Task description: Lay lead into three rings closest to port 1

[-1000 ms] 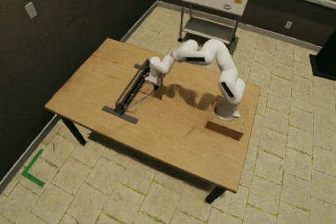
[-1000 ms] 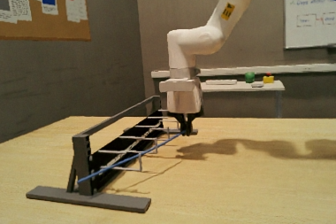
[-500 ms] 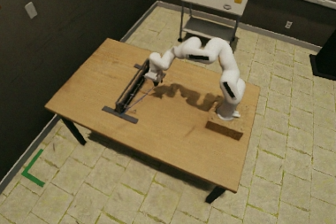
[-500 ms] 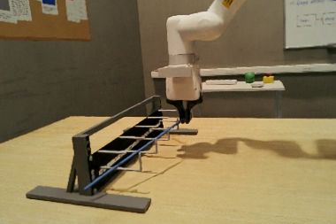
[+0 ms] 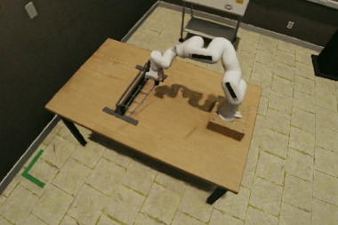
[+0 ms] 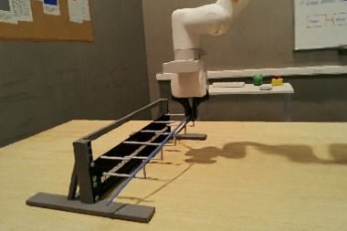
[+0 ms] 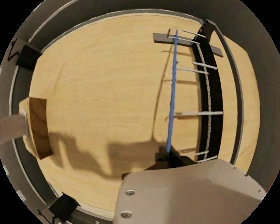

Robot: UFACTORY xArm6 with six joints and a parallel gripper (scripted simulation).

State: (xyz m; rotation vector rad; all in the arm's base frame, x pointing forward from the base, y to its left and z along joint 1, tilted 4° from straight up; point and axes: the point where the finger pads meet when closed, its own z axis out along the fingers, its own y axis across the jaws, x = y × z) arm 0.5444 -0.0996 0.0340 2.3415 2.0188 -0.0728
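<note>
The dark free-standing rack is 16 cm ahead of my hand, 4 cm to the left of it and 6 cm below it.
</note>
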